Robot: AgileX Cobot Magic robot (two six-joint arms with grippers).
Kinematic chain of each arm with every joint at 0, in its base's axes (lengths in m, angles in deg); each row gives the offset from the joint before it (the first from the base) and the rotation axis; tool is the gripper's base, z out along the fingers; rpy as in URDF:
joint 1: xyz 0 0 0.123 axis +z
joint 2: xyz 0 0 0 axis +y
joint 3: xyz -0.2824 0 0.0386 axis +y
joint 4: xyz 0.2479 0 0.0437 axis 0.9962 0 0.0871
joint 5: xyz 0 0 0 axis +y
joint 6: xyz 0.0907 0 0.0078 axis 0.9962 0 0.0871
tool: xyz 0 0 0 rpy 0 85 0
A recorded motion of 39 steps. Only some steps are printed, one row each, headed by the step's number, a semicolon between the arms.
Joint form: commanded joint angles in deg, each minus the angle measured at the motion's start. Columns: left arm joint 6, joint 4, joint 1, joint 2, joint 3, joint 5; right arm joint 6, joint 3, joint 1, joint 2, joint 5, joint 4.
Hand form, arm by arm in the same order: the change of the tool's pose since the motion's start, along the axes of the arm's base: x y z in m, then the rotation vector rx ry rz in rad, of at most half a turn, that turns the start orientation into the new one. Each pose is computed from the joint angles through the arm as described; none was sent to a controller.
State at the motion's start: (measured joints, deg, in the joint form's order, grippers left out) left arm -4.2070 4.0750 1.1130 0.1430 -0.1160 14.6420; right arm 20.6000 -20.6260 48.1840 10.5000 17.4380 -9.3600
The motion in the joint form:
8: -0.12 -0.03 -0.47 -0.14 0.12 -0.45; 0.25 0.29 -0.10 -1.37 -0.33 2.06
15: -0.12 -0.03 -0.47 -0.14 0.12 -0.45; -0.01 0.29 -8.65 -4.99 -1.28 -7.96
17: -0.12 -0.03 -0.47 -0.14 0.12 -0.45; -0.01 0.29 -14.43 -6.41 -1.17 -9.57
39: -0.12 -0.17 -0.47 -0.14 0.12 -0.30; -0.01 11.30 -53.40 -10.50 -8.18 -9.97
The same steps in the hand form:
8: 0.0000 -0.0005 0.0001 -0.0024 -0.0083 -0.0085; -0.0031 -0.0021 0.0000 0.0443 0.0124 0.0087
15: 0.0000 -0.0005 0.0001 -0.0024 -0.0083 -0.0085; -0.0042 -0.0186 0.0054 -0.0251 -0.1680 -0.1874
17: 0.0000 -0.0005 0.0001 -0.0024 -0.0083 -0.0085; -0.0056 -0.0255 0.0064 -0.0385 -0.2014 -0.2984
39: 0.0000 -0.0006 -0.0001 -0.0049 -0.0057 -0.0085; 0.0039 -0.0482 -0.0420 -0.1237 -0.1876 -0.9381

